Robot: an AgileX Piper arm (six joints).
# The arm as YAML. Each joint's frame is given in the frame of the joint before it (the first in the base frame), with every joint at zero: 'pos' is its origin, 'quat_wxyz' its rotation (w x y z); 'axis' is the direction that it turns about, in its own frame. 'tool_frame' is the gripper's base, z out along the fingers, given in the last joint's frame.
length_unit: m
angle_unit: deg
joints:
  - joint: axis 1
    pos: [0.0, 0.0, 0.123]
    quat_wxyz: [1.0, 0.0, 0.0, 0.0]
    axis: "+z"
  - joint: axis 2
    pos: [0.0, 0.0, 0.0]
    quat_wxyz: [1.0, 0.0, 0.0, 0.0]
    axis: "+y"
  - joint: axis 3
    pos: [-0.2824, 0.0, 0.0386]
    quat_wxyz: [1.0, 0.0, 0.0, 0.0]
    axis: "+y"
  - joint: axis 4
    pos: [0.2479, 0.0, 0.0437]
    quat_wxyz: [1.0, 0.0, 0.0, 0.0]
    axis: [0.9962, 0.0, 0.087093]
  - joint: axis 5
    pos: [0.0, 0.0, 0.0]
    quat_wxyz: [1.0, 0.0, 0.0, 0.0]
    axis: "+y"
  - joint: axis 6
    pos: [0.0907, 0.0, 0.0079]
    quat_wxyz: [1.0, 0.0, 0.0, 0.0]
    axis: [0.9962, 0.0, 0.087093]
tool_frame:
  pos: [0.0, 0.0, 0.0]
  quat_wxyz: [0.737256, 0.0, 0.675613, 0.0]
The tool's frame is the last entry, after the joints.
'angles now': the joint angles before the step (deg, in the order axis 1, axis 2, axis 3, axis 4, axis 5, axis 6). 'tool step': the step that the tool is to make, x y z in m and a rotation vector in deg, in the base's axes. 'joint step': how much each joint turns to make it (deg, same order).
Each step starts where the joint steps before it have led.
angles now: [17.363, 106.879, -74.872, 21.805, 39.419, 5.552]
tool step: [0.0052, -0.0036, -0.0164, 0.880, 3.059, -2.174]
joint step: [-0.965, 2.483, -0.013, 1.726, 0.091, 0.480]
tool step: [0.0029, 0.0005, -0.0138, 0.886, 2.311, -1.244]
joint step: [-0.272, 2.094, 0.011, 1.767, -0.154, 0.022]
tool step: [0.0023, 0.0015, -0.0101, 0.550, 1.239, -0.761]
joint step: [-0.002, 1.589, -0.065, 1.211, -0.514, -0.088]
